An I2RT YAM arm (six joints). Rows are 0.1 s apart.
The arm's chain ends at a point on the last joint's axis. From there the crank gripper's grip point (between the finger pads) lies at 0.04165 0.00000 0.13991 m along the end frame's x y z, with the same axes.
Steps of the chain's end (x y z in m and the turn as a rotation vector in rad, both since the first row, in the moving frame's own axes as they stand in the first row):
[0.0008 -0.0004 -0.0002 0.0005 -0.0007 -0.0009]
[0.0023 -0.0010 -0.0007 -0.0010 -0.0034 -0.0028]
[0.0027 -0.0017 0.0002 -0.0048 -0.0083 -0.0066]
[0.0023 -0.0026 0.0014 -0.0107 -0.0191 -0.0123]
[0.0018 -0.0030 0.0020 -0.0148 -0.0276 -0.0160]
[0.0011 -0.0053 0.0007 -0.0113 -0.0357 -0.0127]
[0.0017 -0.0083 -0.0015 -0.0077 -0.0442 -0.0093]
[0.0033 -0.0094 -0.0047 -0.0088 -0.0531 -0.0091]
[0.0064 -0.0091 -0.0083 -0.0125 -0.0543 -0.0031]
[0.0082 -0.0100 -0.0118 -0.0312 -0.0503 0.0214]
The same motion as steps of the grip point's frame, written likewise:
[0.0007 -0.0005 -0.0002 0.0005 -0.0007 -0.0009]
[0.0018 -0.0010 -0.0006 -0.0010 -0.0034 -0.0028]
[0.0015 -0.0013 0.0005 -0.0048 -0.0083 -0.0066]
[-0.0004 -0.0016 0.0022 -0.0107 -0.0191 -0.0123]
[-0.0021 -0.0016 0.0031 -0.0148 -0.0276 -0.0160]
[-0.0039 -0.0042 0.0021 -0.0113 -0.0357 -0.0127]
[-0.0045 -0.0076 0.0002 -0.0077 -0.0442 -0.0093]
[-0.0042 -0.0085 -0.0027 -0.0088 -0.0531 -0.0091]
[-0.0013 -0.0075 -0.0063 -0.0125 -0.0543 -0.0031]
[0.0011 -0.0048 -0.0100 -0.0312 -0.0503 0.0214]

